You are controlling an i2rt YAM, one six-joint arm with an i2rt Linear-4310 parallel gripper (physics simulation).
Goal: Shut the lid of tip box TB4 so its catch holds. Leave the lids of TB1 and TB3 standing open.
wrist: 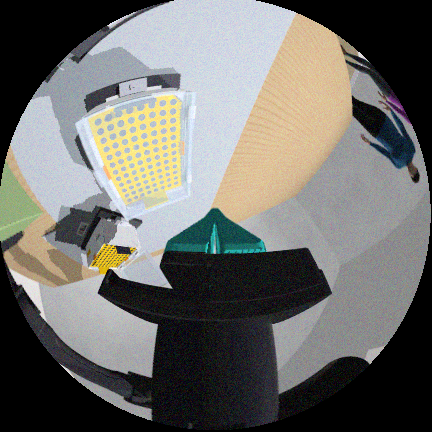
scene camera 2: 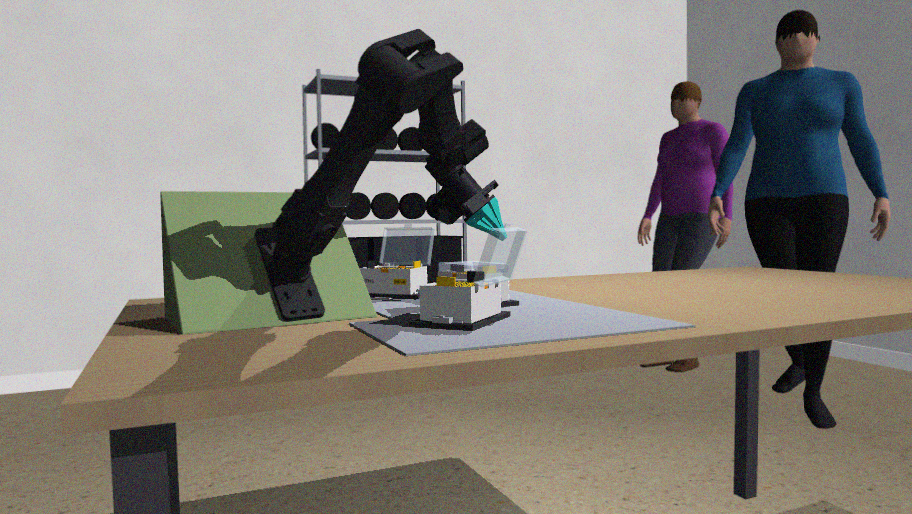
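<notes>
My gripper is visible, as is a grey mat. The wrist view includes the gripper too.
</notes>
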